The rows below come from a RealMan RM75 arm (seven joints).
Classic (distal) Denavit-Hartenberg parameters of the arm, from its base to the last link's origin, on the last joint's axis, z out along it. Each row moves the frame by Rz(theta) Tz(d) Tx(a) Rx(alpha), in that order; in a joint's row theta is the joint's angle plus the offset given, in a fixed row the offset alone. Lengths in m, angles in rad.
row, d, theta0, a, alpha
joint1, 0.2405, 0, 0, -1.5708
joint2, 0, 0, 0, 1.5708
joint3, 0.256, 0, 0, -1.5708
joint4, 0, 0, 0, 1.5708
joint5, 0.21, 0, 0, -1.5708
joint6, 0, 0, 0, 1.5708
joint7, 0.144, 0, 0, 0
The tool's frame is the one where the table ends.
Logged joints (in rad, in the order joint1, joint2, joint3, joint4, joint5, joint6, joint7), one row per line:
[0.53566, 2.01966, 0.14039, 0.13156, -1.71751, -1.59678, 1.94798]
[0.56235, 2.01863, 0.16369, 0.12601, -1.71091, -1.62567, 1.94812]
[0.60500, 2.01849, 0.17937, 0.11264, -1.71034, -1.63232, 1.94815]
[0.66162, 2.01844, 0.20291, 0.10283, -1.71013, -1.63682, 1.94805]
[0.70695, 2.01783, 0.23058, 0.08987, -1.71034, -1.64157, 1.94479]
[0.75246, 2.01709, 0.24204, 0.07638, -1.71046, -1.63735, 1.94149]
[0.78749, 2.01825, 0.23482, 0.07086, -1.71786, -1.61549, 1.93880]
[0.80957, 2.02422, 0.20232, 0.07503, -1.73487, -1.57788, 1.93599]
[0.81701, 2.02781, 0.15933, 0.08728, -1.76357, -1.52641, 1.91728]
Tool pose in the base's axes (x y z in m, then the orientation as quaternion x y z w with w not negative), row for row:
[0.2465, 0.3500, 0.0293, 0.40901, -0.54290, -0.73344, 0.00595]
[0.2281, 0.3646, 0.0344, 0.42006, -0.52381, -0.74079, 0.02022]
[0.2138, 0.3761, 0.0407, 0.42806, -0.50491, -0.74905, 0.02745]
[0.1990, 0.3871, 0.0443, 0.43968, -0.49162, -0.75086, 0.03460]
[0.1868, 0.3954, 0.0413, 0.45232, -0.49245, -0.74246, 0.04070]
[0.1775, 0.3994, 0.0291, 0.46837, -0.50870, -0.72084, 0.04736]
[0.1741, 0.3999, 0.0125, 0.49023, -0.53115, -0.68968, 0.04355]
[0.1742, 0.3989, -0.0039, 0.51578, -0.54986, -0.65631, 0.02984]
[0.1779, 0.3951, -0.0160, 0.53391, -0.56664, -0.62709, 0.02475]
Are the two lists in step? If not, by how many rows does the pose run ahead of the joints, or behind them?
The pose runs 2 rows ahead of the joints: the pose in row i belongs to the joints in row i + 2.
